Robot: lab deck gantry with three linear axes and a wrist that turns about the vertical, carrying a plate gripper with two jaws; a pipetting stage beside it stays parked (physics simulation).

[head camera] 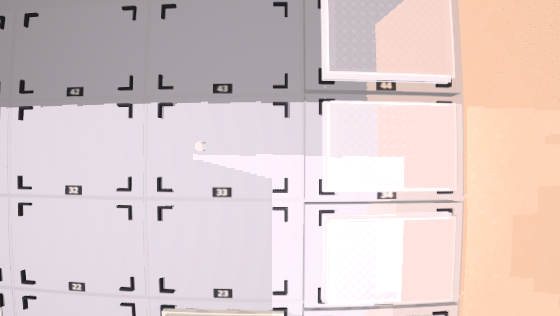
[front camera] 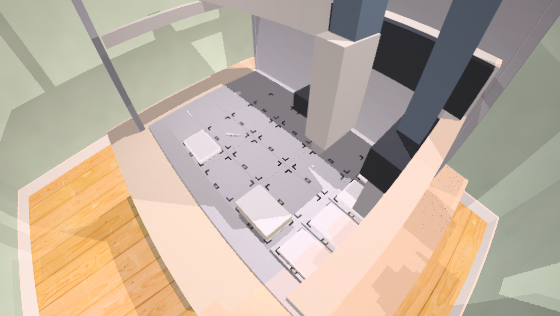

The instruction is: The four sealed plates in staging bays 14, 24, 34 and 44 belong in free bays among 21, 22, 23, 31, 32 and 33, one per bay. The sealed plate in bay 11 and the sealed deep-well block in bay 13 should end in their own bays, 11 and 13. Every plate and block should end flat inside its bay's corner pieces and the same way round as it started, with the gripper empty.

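Frame: origin at the robot's base, x ahead, y left, z up, level; centimetres.
Where they show: gripper, between the fingertips: (front camera: 373,196); robot's base, origin of its link: (front camera: 183,143).
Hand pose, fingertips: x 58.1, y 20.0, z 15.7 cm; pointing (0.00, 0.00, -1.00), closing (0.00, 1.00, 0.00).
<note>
Things, the pixels of their top centre, and the offset from my fingertips. "*": a spot on its surface instead.
- bay 24, a spot on its surface: (head camera: 390,260) (front camera: 337,226) * dx -2.7, dy -4.9, dz -12.8 cm
- bay 34, a spot on its surface: (head camera: 390,145) * dx -2.8, dy +5.7, dz -12.8 cm
- bay 44, a spot on its surface: (head camera: 390,40) * dx -2.6, dy +15.6, dz -12.8 cm
- bay 14 plate, centre of its top: (front camera: 308,256) dx -2.4, dy -15.7, dz -12.8 cm
- bay 11 plate, centre of its top: (front camera: 201,144) dx -51.6, dy -15.7, dz -14.2 cm
- cream deep-well block, centre of its top: (front camera: 262,208) dx -18.9, dy -15.7, dz -11.5 cm
- small round white piece, centre of its top: (head camera: 198,146) (front camera: 313,166) dx -21.1, dy +5.8, dz -15.3 cm
- thin white stick, centre of its top: (front camera: 232,133) dx -48.9, dy -4.6, dz -14.9 cm
The gripper (front camera: 372,192) is low over the staging column at the right in the front view. One grey jaw shows; the other is hidden, so its opening is unclear. Sealed plates lie in bay 24 (front camera: 331,222) (head camera: 390,260), bay 34 (front camera: 351,194) (head camera: 390,145) and bay 44 (head camera: 390,40). The bay 14 plate (front camera: 301,250) shows in the front view. The bay 11 plate (front camera: 202,145) lies at the left. The cream deep-well block (front camera: 264,211) sits in bay 13; its edge (head camera: 225,313) shows in the head view. No plates show in bays 22, 23, 32 and 33.
A small round white piece (front camera: 313,166) (head camera: 200,146) lies in bay 33. A thin white stick (front camera: 233,134) lies in bay 21, and another (front camera: 190,114) is farther left. The parked pipetting stage (front camera: 332,95) hangs beside the gripper. A front beam (front camera: 400,200) hides part of the staging column.
</note>
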